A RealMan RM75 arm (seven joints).
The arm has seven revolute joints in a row. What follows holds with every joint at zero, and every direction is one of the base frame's. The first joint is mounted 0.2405 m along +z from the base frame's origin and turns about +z. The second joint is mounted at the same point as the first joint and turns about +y. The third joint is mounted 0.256 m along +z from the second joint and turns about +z. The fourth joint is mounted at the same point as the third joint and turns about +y. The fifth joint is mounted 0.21 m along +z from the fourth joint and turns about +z. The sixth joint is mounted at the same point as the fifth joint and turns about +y. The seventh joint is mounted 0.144 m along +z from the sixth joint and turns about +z. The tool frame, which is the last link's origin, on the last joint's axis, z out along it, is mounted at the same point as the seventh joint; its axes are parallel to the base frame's.
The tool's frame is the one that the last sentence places.
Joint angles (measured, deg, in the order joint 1, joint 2, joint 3, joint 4, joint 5, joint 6, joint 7), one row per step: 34.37, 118.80, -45.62, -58.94, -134.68, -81.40, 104.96; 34.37, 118.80, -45.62, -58.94, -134.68, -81.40, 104.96; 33.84, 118.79, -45.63, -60.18, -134.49, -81.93, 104.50; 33.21, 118.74, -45.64, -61.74, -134.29, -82.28, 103.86; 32.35, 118.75, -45.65, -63.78, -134.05, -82.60, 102.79; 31.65, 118.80, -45.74, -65.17, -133.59, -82.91, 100.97; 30.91, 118.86, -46.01, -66.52, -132.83, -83.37, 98.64; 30.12, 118.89, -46.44, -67.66, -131.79, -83.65, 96.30; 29.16, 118.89, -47.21, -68.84, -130.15, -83.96, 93.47; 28.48, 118.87, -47.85, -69.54, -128.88, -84.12, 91.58; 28.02, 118.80, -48.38, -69.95, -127.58, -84.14, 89.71
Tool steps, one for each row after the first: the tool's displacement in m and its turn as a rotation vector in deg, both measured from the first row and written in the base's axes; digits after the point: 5 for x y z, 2 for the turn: 0.00000, 0.00000, 0.00000, 0.00, 0.00, 0.00; -0.00013, -0.00145, 0.00376, 0.36, -0.38, 0.76; -0.00020, -0.00249, 0.00907, 1.12, -1.05, 1.78; -0.00020, -0.00404, 0.01558, 2.16, -2.05, 3.26; -0.00056, -0.00583, 0.01938, 2.73, -2.96, 5.27; -0.00178, -0.00814, 0.02227, 3.04, -3.85, 7.88; -0.00303, -0.01043, 0.02442, 3.36, -4.57, 10.49; -0.00541, -0.01328, 0.02588, 3.61, -5.14, 13.79; -0.00718, -0.01532, 0.02637, 3.74, -5.41, 16.03; -0.00931, -0.01636, 0.02677, 3.97, -5.55, 18.22
